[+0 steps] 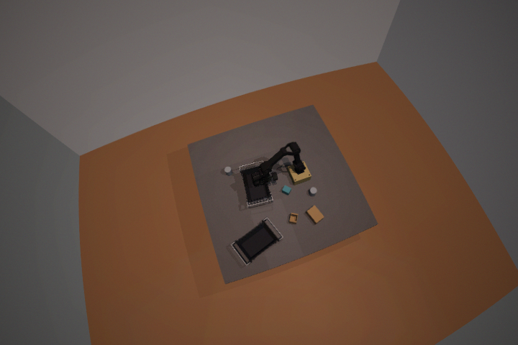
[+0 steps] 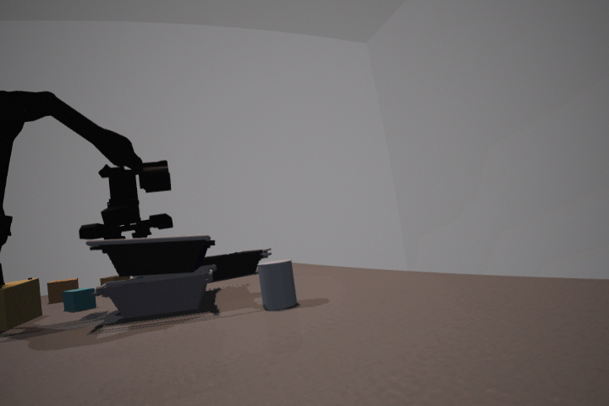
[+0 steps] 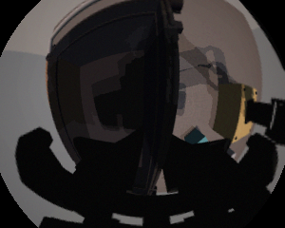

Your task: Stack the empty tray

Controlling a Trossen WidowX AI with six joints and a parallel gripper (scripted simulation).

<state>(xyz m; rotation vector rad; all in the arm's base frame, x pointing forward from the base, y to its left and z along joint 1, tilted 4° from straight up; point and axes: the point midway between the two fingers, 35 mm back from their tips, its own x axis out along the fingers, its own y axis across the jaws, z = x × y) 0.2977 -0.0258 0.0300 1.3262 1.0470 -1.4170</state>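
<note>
Now: the black tray 70 mm ahead of my gripper tip, 30 mm above it and 20 mm to the right of it. The rest, counted from my gripper tip: tan box: 350 mm to the left, 70 mm below, 70 mm behind; then teal block: 130 mm behind, 120 mm to the left, 60 mm below; then flat tan block: 410 mm to the left, 230 mm behind, 60 mm below.
</note>
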